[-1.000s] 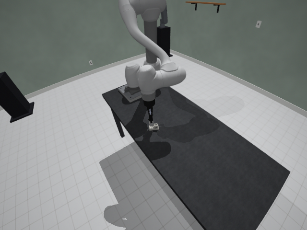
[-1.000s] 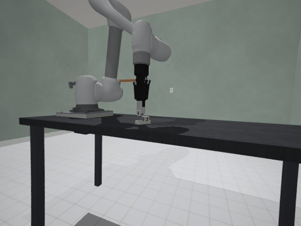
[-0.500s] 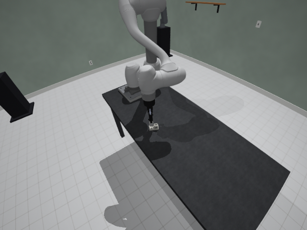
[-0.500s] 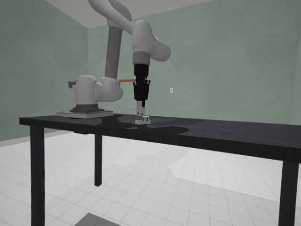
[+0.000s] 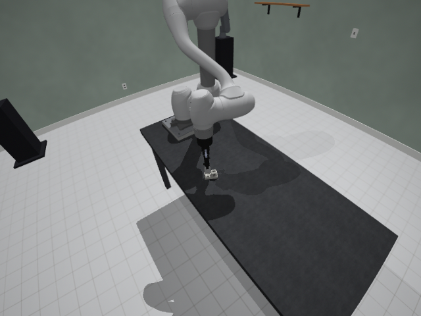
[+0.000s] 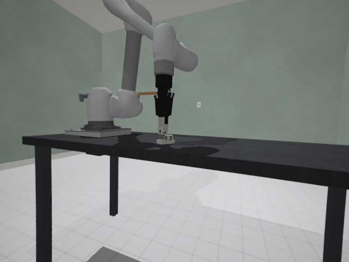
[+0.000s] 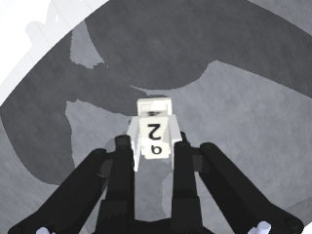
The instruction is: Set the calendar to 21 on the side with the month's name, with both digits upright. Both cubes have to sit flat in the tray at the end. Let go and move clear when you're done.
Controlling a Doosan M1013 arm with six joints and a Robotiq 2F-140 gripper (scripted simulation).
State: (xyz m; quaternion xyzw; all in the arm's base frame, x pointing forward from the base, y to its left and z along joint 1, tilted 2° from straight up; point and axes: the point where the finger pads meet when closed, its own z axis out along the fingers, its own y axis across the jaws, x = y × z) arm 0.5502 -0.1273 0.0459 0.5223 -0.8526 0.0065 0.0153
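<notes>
The cube is 60 mm below my hand, 30 mm to the left of it and 20 mm ahead of it. From my hand the other things lie so: white tray: 80 mm below, 20 mm to the left, 10 mm ahead.
</notes>
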